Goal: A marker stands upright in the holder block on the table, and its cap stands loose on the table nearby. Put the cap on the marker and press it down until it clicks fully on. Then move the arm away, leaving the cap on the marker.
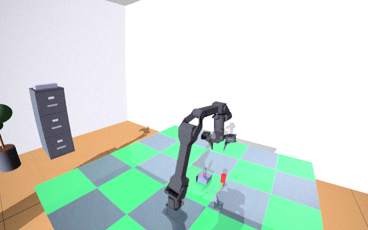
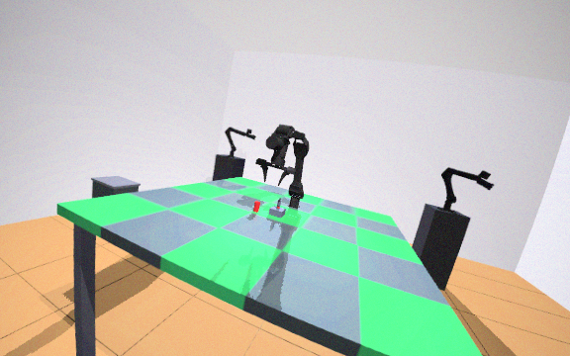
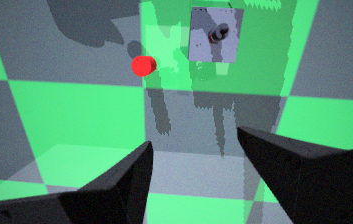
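Now: gripper tip 140 mm above the red cap, 70 mm to the left of it and 40 mm past it. Round my gripper tip: grey holder block (150 mm below, 80 mm behind, 30 mm to the left); grey marker (100 mm below, 80 mm behind, 30 mm to the left).
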